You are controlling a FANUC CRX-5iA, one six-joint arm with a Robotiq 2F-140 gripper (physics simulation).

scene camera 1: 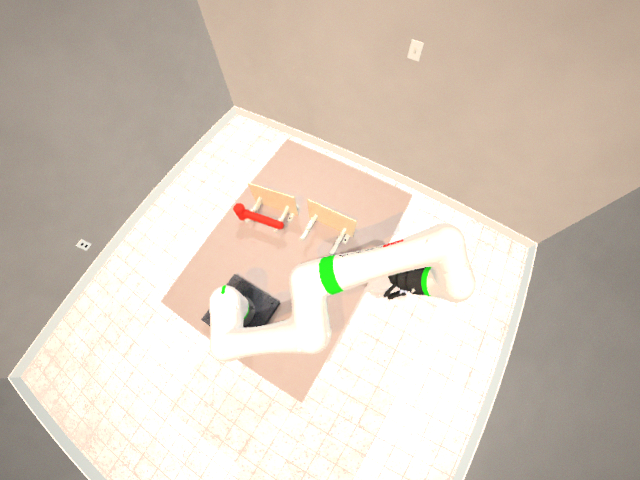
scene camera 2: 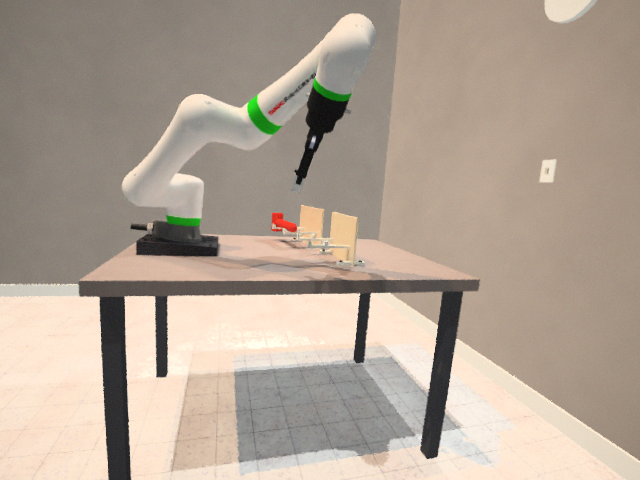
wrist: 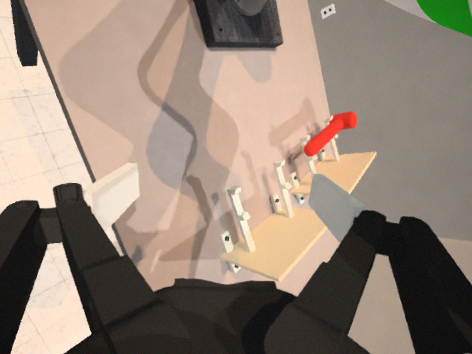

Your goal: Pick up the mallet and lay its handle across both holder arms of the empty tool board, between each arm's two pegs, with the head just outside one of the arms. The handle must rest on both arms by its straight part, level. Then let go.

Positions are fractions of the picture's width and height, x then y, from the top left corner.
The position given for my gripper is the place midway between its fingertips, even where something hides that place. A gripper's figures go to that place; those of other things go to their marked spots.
Labels:
My gripper (wrist: 0.48,0.52): 19 cm from the lens. A red mallet (wrist: 0.74,0.34): 87 cm from the lens.

